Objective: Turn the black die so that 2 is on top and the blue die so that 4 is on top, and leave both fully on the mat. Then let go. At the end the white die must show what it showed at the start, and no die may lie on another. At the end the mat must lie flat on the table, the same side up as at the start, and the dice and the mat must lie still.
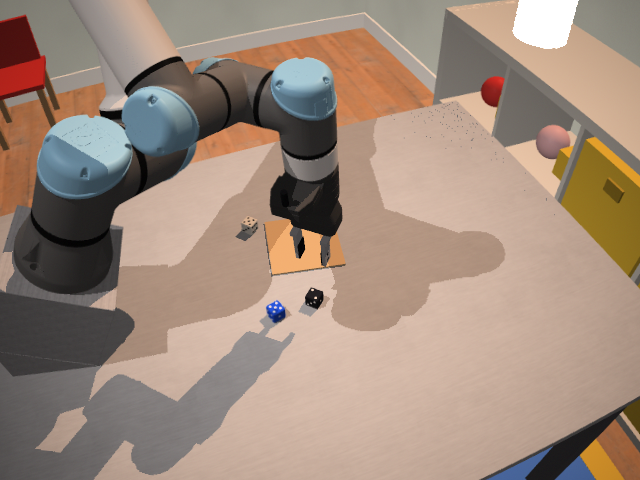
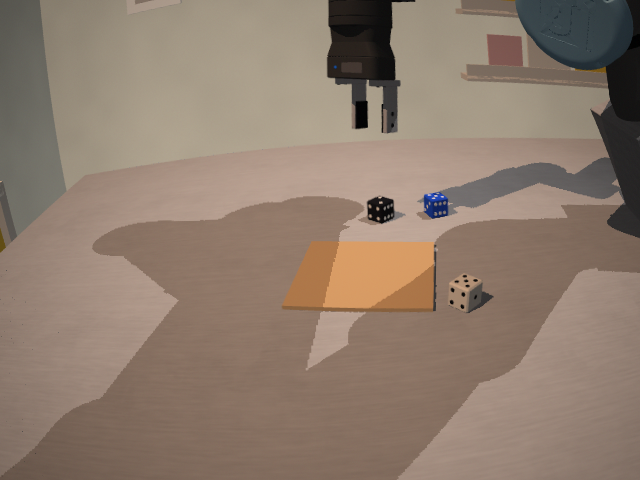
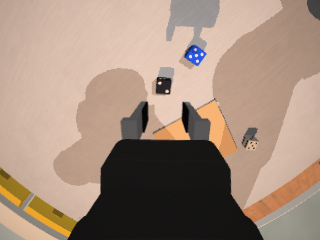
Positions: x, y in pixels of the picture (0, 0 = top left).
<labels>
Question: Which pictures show my gripper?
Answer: Image 1, image 2 and image 3: all of them.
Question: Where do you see a mat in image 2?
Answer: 349, 276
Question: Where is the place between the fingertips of my gripper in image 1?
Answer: At 313, 257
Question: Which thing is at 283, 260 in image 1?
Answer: A mat.
</labels>
